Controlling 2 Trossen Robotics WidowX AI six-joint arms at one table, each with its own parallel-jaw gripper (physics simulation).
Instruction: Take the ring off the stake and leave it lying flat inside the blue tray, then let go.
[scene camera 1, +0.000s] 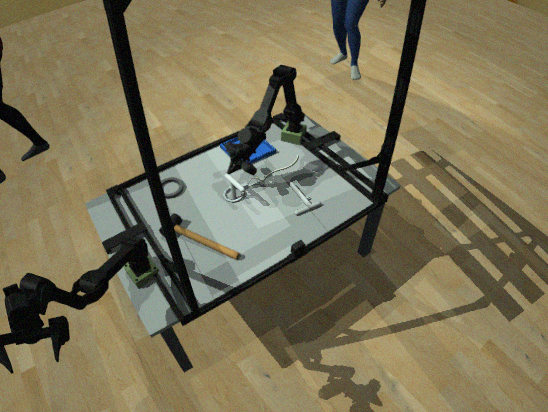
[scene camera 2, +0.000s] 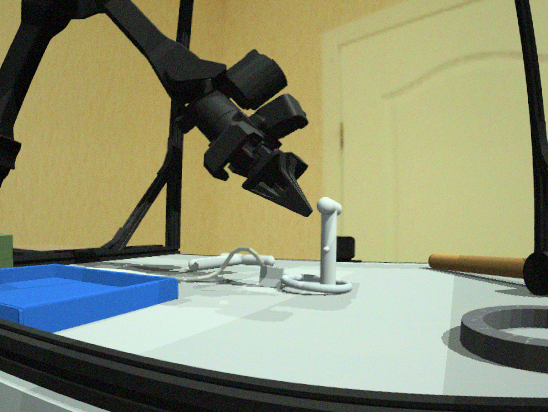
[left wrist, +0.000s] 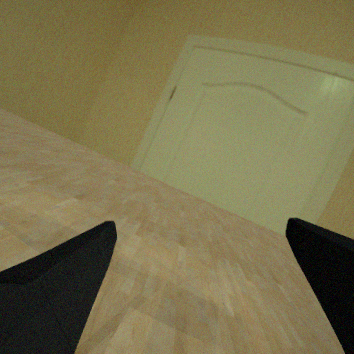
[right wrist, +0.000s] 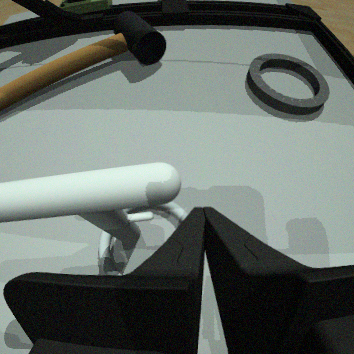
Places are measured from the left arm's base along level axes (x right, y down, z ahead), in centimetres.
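Where they show: left gripper, fingertip midpoint: (scene camera 1: 35, 366) (left wrist: 201, 228); right gripper, fingertip midpoint: (scene camera 2: 309, 214) (right wrist: 201, 214); left arm's base, link origin: (scene camera 1: 140, 266); right arm's base, link origin: (scene camera 1: 294, 128).
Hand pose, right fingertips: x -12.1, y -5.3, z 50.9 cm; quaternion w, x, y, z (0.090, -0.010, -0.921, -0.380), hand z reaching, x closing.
Things, the pixels of their top centre, and the offset from my right fingertips. "*": a spot on its surface instead.
- thin pale ring, surface spot: (right wrist: 103, 247) * dx +7.6, dy +7.9, dz -0.6 cm
- white stake, top centre: (right wrist: 42, 187) (scene camera 2: 330, 200) (scene camera 1: 234, 180) dx +6.9, dy -2.0, dz -1.8 cm
- stake's thick crossbar, surface spot: (right wrist: 90, 189) * dx +4.7, dy -2.0, dz -1.4 cm
- small grey block, surface spot: (scene camera 2: 271, 276) * dx +4.2, dy +7.8, dz +5.2 cm
- blue tray, top centre: (scene camera 2: 43, 278) (scene camera 1: 247, 146) dx -15.8, dy +6.9, dz +23.3 cm
- dark grey ring, top centre: (right wrist: 289, 76) (scene camera 1: 169, 186) dx -18.5, dy +7.7, dz -19.0 cm
- mallet, top centre: (scene camera 2: 491, 245) (right wrist: 42, 53) (scene camera 1: 198, 234) dx +15.0, dy +4.2, dz -25.8 cm
- white T-shaped piece, top centre: (scene camera 2: 225, 256) (scene camera 1: 298, 194) dx +23.2, dy +7.2, dz +18.1 cm
The thin pale ring (scene camera 1: 225, 195) (scene camera 2: 320, 288) (right wrist: 103, 247) lies low around the foot of the white stake (scene camera 1: 233, 191) (scene camera 2: 328, 245), at table level. The stake's thick crossbar (right wrist: 90, 189) is on top. A small grey block (scene camera 2: 271, 276) with a pale cord is on the ring's side. The blue tray (scene camera 1: 268, 150) (scene camera 2: 100, 305) stands apart from the stake. My right gripper (scene camera 1: 230, 171) (scene camera 2: 309, 214) (right wrist: 201, 214) is shut and empty, close to the crossbar's end and well above the ring. My left gripper (scene camera 1: 34, 365) (left wrist: 201, 228) is open and empty, out beyond the table.
A dark grey ring (scene camera 1: 172, 195) (scene camera 2: 500, 352) (right wrist: 300, 106) lies flat on the table. A mallet (scene camera 1: 205, 241) (scene camera 2: 477, 265) (right wrist: 65, 68) and a white T-shaped piece (scene camera 1: 307, 207) (scene camera 2: 215, 262) lie there too. Black frame posts (scene camera 1: 150, 165) rise at the table's ends.
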